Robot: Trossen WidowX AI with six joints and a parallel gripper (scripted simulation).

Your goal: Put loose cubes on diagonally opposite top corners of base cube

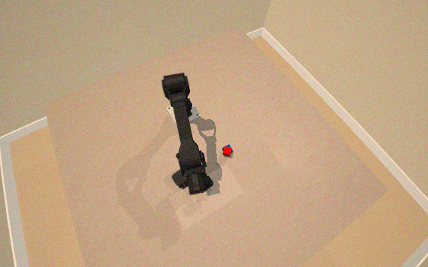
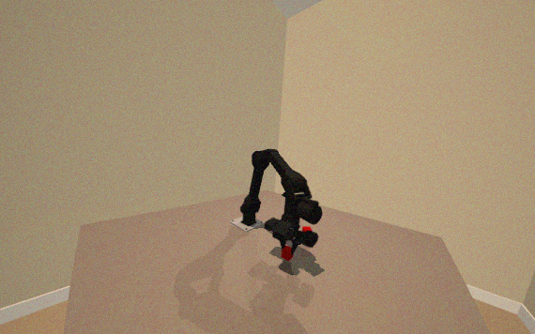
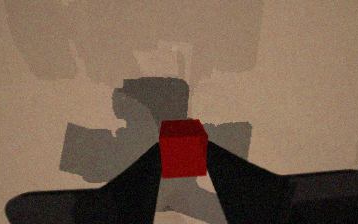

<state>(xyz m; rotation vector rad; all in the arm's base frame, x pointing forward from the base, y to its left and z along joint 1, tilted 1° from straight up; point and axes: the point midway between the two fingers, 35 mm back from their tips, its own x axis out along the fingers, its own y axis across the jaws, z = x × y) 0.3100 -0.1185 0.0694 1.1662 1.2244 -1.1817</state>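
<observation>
The blue base cube lies 190 mm to the left of my gripper tip, 20 mm below it and 20 mm behind it.
</observation>
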